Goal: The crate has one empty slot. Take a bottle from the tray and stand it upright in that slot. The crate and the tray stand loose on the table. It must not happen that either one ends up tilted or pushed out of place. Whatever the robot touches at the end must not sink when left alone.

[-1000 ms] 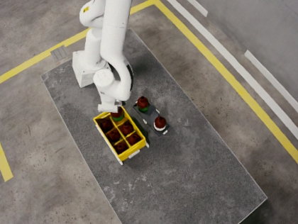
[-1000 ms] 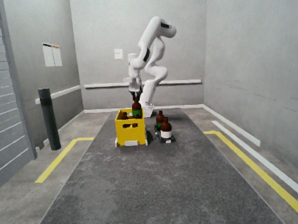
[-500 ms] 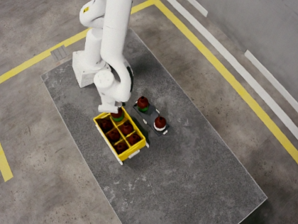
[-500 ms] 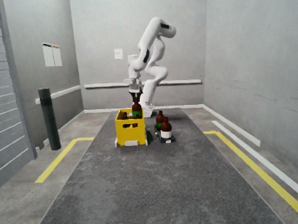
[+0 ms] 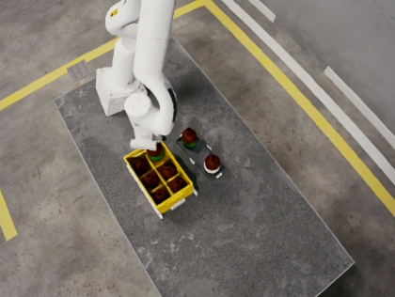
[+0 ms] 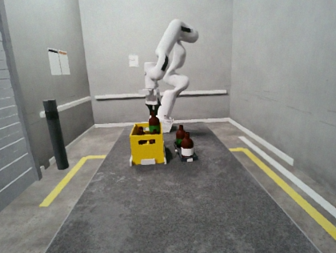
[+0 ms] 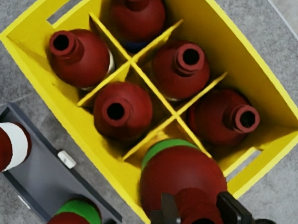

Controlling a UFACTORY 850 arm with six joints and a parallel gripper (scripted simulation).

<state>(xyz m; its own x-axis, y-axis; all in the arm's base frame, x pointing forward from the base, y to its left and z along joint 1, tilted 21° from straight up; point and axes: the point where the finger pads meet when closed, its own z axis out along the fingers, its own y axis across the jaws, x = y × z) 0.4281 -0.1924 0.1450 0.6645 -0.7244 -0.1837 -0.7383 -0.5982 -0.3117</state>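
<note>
Now: hand 70 mm above the glass bottle. Also, from my hand: dark tray: 110 mm ahead, 170 mm to the left, 250 mm below; yellow crate: 80 mm ahead, 60 mm to the right, 170 mm below.
</note>
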